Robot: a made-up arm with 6 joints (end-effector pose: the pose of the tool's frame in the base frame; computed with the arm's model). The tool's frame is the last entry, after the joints.
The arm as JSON. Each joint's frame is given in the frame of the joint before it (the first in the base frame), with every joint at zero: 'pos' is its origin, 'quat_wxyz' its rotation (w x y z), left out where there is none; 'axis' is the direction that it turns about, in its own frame. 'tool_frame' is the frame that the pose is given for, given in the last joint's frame.
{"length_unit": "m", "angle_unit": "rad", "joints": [
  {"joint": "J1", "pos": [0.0, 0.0, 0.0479], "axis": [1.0, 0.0, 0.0]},
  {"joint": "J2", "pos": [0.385, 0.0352, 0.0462], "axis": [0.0, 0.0, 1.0]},
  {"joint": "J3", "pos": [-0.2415, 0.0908, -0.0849], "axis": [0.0, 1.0, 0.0]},
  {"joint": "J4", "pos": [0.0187, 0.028, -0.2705], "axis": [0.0, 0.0, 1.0]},
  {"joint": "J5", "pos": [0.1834, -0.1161, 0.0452], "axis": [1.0, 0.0, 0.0]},
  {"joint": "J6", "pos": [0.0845, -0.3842, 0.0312], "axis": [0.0, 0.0, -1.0]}
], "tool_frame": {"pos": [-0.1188, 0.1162, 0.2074]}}
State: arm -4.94 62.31 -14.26 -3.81 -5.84 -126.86
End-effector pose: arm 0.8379 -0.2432 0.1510 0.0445 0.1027 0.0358 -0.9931
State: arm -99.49 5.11 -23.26 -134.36 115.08 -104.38
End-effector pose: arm 0.2834 -0.8553 0.1009 0.0212 0.5014 0.6983 -0.5104
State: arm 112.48 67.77 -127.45 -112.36 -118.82 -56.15
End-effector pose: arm 0.3119 0.0127 -0.3614 0.3699 0.8410 -0.2775 0.2808
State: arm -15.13 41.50 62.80 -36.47 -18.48 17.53
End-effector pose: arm 0.3971 -0.2274 0.0933 0.7206 -0.6153 0.3136 -0.0612
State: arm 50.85 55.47 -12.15 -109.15 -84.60 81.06
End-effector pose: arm 0.4503 -0.2072 -0.2012 0.5494 -0.3860 0.2095 -0.7108
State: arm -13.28 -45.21 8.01 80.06 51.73 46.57
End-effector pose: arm 0.7572 0.0158 -0.3198 0.8995 0.2675 0.3194 -0.1316
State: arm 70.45 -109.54 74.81 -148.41 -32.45 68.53
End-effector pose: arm 0.5598 -0.2401 0.3742 0.3005 0.7653 -0.4950 -0.2811
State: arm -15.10 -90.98 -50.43 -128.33 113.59 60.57
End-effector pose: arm 0.4133 -0.0701 -0.6127 0.2633 -0.3533 0.8854 -0.1479
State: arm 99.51 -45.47 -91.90 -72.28 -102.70 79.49
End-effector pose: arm 0.1122 -0.2610 0.0715 0.0856 0.3391 -0.6527 0.6720
